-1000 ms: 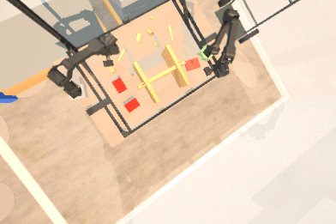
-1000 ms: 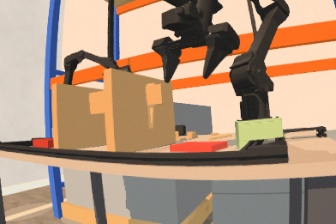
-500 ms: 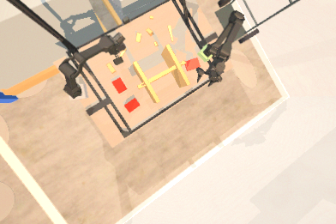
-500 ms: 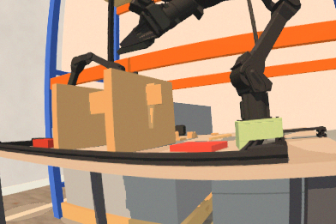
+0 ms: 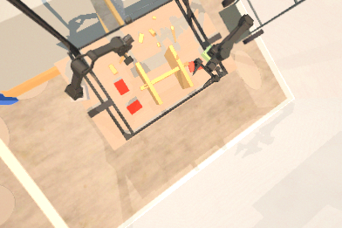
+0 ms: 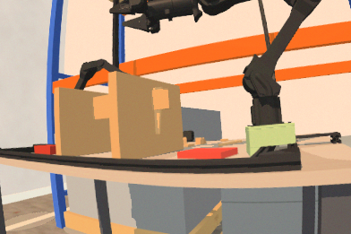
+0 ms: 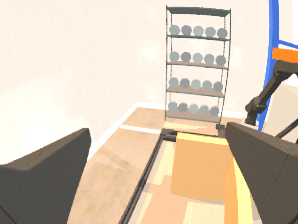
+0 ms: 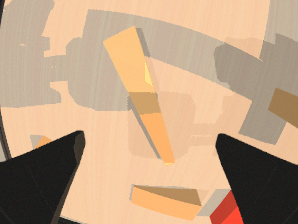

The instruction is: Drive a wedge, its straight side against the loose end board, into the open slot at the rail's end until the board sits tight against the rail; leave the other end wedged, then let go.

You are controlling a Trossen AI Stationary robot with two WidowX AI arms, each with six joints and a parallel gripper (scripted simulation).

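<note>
The wedge lies 8 cm ahead of my right hand, 9 cm to the right of it and 7 cm below it.
</note>
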